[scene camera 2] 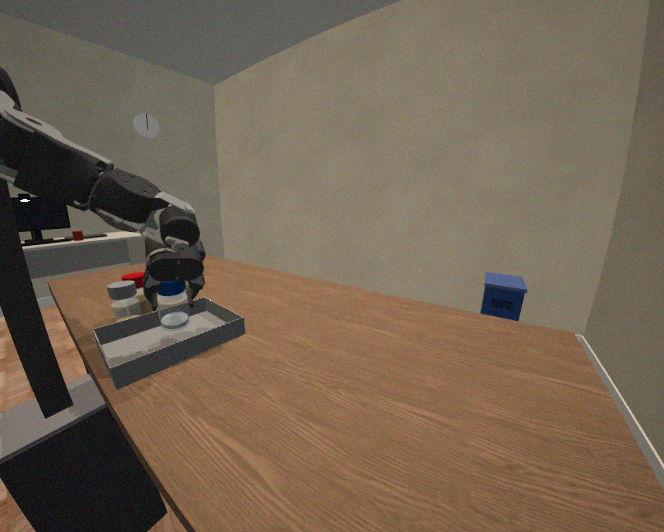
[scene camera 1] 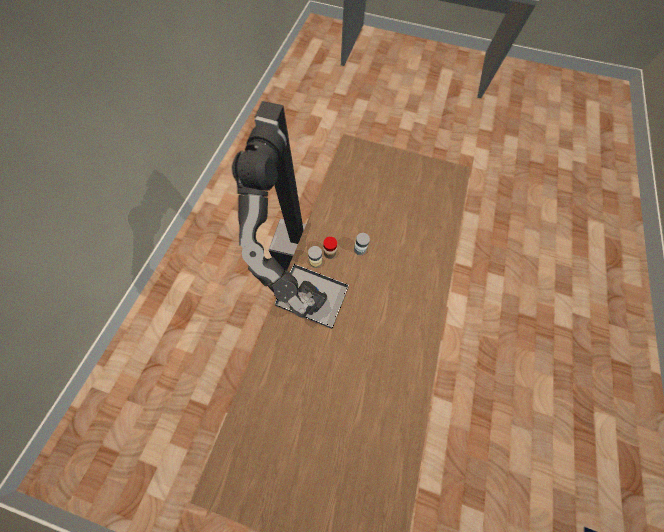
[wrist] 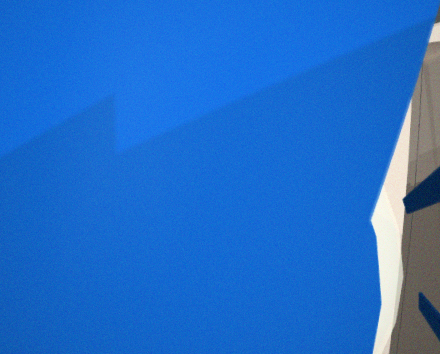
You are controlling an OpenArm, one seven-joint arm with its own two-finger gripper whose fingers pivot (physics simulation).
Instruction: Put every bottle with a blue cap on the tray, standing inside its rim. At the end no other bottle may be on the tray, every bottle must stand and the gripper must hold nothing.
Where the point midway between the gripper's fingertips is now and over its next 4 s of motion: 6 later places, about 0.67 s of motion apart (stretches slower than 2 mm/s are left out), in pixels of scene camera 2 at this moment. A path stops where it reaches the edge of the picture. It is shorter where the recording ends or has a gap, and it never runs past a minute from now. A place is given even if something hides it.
My gripper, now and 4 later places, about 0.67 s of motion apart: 172, 299; 173, 314; 176, 312; 171, 282; 157, 220
